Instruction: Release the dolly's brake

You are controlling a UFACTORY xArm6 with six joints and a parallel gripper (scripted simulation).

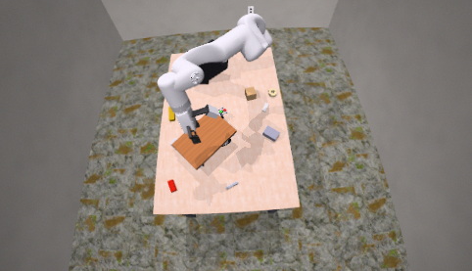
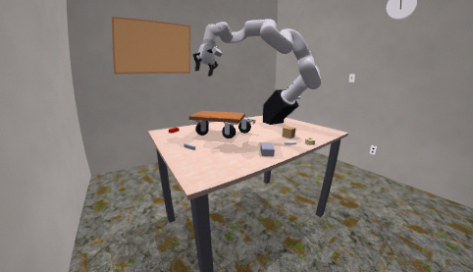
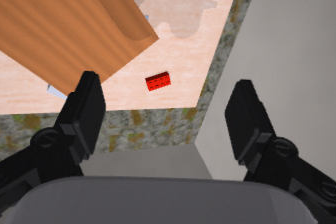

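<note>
My gripper is now 300 mm above the brake pedal, 290 mm past it and 50 mm to the right of it. The rest, counted from my hand: grey bar 370 mm below, 150 mm to the left, 120 mm ahead; grey-blue block 360 mm below, 340 mm to the left, 200 mm behind; red block 370 mm below, 180 mm to the right, 160 mm ahead.
</note>
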